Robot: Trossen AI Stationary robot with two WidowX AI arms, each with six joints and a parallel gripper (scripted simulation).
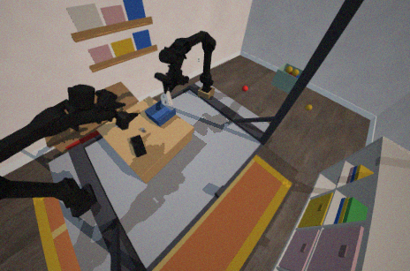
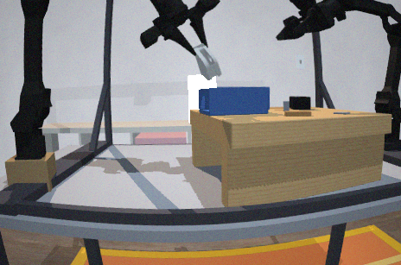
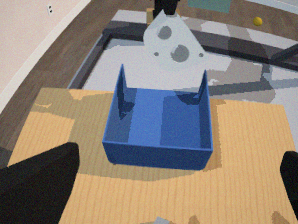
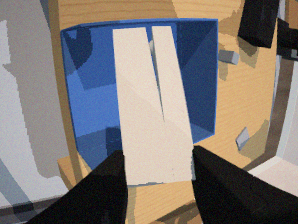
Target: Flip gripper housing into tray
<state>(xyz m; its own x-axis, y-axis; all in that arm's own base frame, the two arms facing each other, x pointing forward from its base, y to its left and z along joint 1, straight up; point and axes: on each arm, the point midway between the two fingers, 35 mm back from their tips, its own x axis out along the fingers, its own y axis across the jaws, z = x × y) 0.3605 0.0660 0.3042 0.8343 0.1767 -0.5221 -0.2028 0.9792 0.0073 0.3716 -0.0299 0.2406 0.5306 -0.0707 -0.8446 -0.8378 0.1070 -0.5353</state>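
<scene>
The blue tray lies 140 mm below my right hand, 110 mm to the left of it and 10 mm ahead of it. From my right hand the other things lie so: wooden block: 220 mm below, 200 mm to the left, 10 mm ahead.
</scene>
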